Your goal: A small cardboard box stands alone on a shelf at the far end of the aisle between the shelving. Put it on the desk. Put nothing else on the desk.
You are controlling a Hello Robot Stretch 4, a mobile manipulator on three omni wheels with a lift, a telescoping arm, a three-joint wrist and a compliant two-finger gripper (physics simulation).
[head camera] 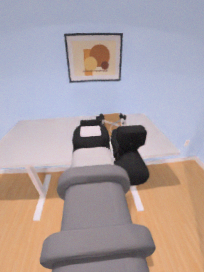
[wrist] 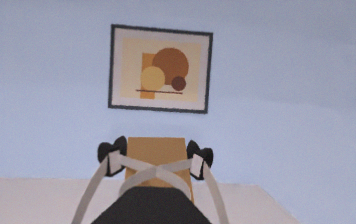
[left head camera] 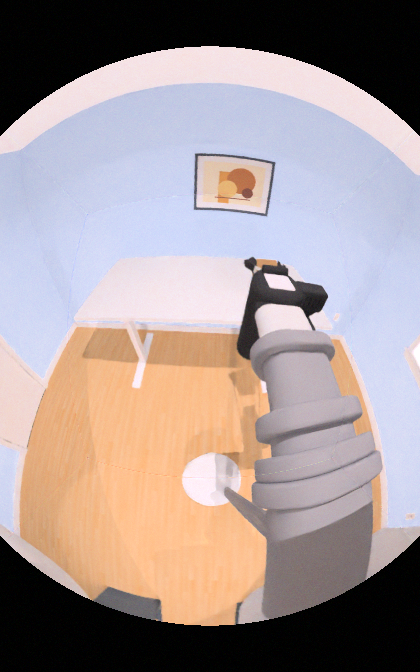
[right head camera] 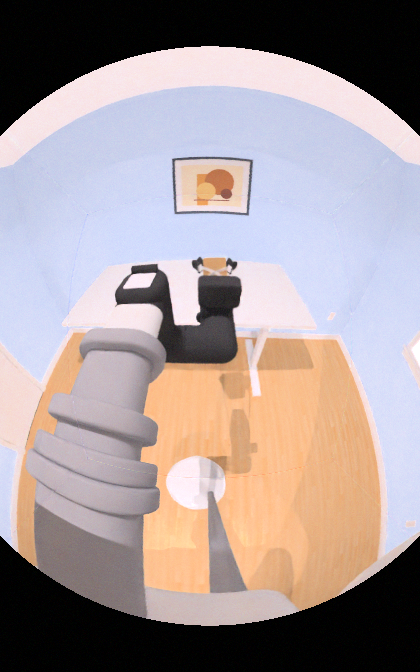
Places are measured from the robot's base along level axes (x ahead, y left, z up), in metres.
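Pixels of known places: gripper, fingertip midpoint: (head camera: 110, 116) (wrist: 157, 150).
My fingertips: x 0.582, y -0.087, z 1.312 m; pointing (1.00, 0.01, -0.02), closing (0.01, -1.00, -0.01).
Behind a point stands the place of what it marks.
The small brown cardboard box (head camera: 113, 118) {x 0.543, y -0.092, z 1.317 m} (left head camera: 266, 262) (right head camera: 215, 264) (wrist: 156, 150) {x 0.546, y -0.086, z 1.321 m} is between the two black fingertips of my gripper (head camera: 111, 119) {x 0.582, y -0.087, z 1.311 m} (right head camera: 214, 265) (wrist: 157, 150) {x 0.582, y -0.087, z 1.311 m}, which is shut on it. In the left head camera view the box is partly hidden by the wrist. The desk (head camera: 40, 142) {x 0.996, y 0.440, z 0.923 m} (left head camera: 165, 290) (right head camera: 280, 300) (wrist: 240, 200) {x 1.288, y -0.487, z 0.923 m} is white and stands against the blue wall. The gripper and box are over the right part of the desk, toward its far side. The height of the box's underside above the desk top cannot be told, as the gripper body hides it.
A framed picture (head camera: 95, 57) {x 1.507, y -0.086, z 1.542 m} (left head camera: 232, 184) (right head camera: 212, 186) (wrist: 160, 70) {x 1.507, y -0.075, z 1.531 m} hangs on the wall behind the desk. My grey arm (head camera: 97, 210) {x 0.146, y -0.003, z 1.425 m} (left head camera: 305, 380) (right head camera: 110, 375) reaches forward over the wood floor. A white round disc (left head camera: 207, 480) (right head camera: 190, 482) is low in front of the desk.
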